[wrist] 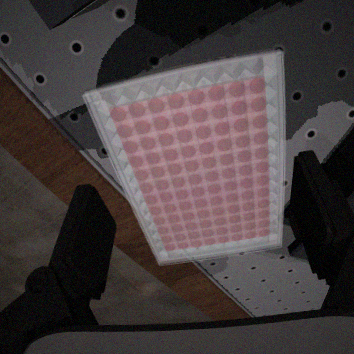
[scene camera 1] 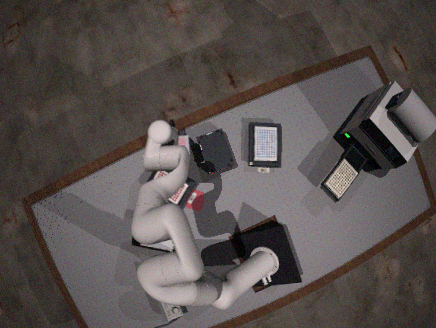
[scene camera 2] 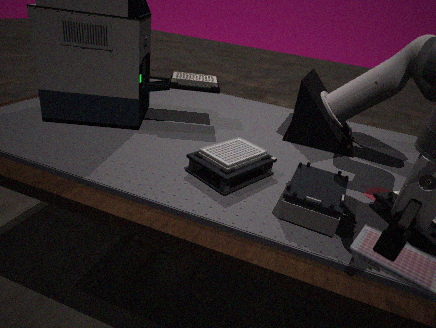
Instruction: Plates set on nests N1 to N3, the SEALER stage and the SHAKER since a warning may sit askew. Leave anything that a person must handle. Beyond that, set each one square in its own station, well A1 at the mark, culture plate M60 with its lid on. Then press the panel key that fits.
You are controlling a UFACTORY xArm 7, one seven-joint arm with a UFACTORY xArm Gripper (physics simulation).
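Observation:
A clear-lidded plate with pink wells [scene camera 1: 183,142] [scene camera 2: 367,241] [wrist: 200,160] is near the table's back edge in scene camera 1. My gripper [wrist: 194,191] is open and empty, with its fingers apart on either side of the plate in the wrist view. A dark platform with corner posts [scene camera 1: 216,150] [scene camera 2: 320,184] stands bare beside it. A plate with pale blue wells [scene camera 1: 266,143] [scene camera 2: 235,152] sits on a dark raised nest [scene camera 1: 279,156] [scene camera 2: 222,184]. A cream plate [scene camera 1: 341,177] [scene camera 2: 195,78] lies on the machine's extended stage. A red-welled plate [scene camera 1: 178,193] is partly hidden by the arm.
The large machine [scene camera 1: 375,132] [scene camera 2: 95,65] shows a green light. A red disc [scene camera 1: 199,202] [scene camera 2: 375,193] lies beside the red-welled plate. A small panel with a knob [scene camera 1: 174,311] is near the arm. The black arm base [scene camera 1: 285,245] [scene camera 2: 312,117] stands at the table's front.

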